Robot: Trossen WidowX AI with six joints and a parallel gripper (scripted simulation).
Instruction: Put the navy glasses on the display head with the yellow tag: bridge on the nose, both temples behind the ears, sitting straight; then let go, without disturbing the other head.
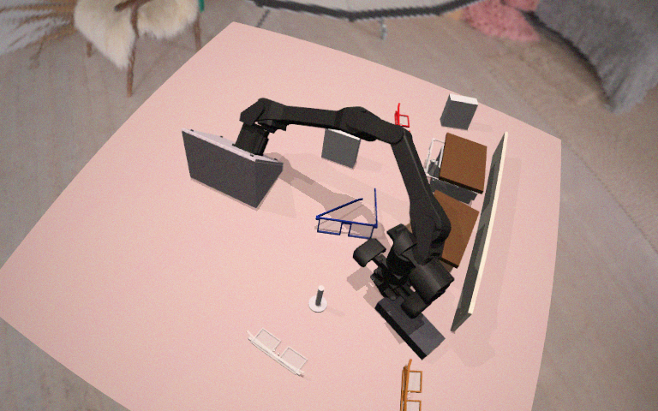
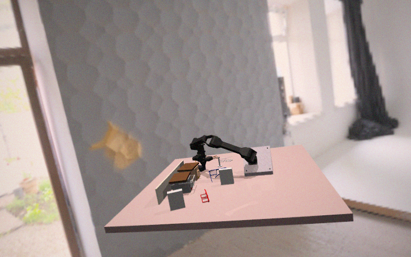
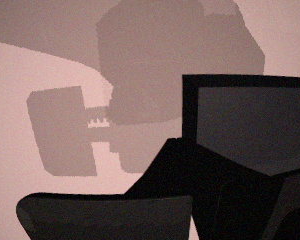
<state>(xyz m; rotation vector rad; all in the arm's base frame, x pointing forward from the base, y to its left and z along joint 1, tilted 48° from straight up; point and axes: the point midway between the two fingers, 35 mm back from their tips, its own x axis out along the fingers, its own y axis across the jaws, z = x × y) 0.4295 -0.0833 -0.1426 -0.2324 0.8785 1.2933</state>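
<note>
The white stand is 120 mm behind my gripper tip and 80 mm to the right of it. From my gripper tip the other things lie so: dark block 80 mm ahead, 40 mm to the right, 10 mm below; then long panel 170 mm ahead, 290 mm to the left, 30 mm above.
</note>
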